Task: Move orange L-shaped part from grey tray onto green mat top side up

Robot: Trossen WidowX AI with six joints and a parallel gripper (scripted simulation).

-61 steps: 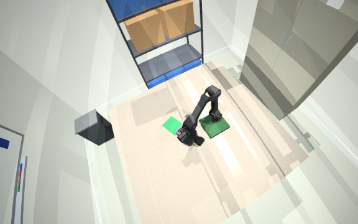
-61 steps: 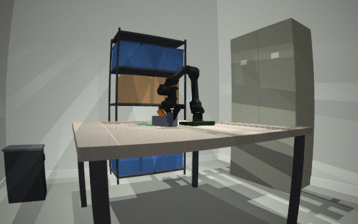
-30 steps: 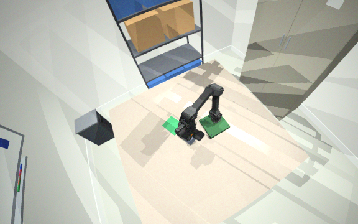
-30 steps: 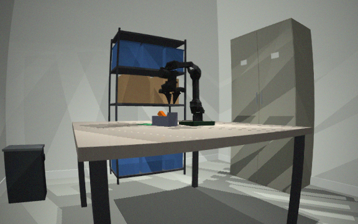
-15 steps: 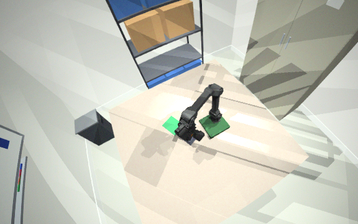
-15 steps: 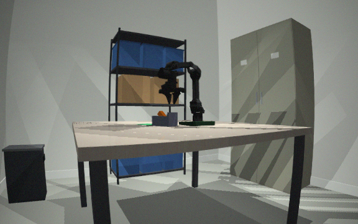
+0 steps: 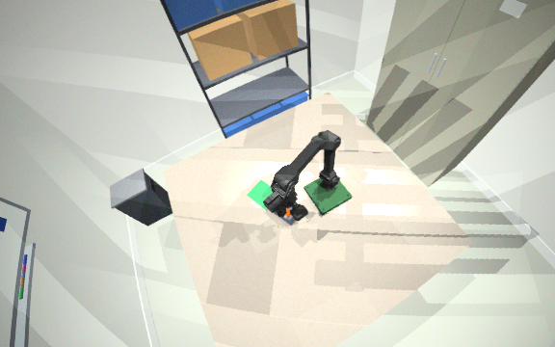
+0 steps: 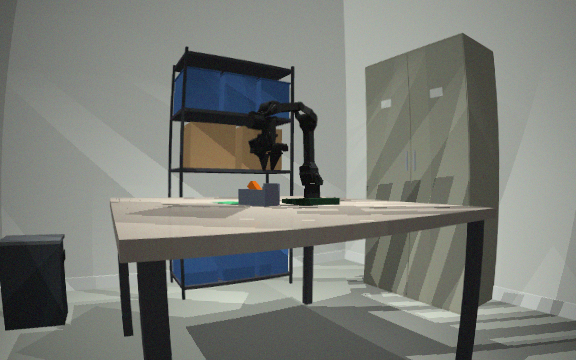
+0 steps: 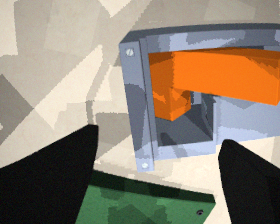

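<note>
Right now my gripper tip is 100 mm above the orange L-shaped part, 30 mm to the left of it and 10 mm short of it. From my gripper tip the other things lie so: green mat: 190 mm to the right, 160 mm below, 100 mm ahead.
</note>
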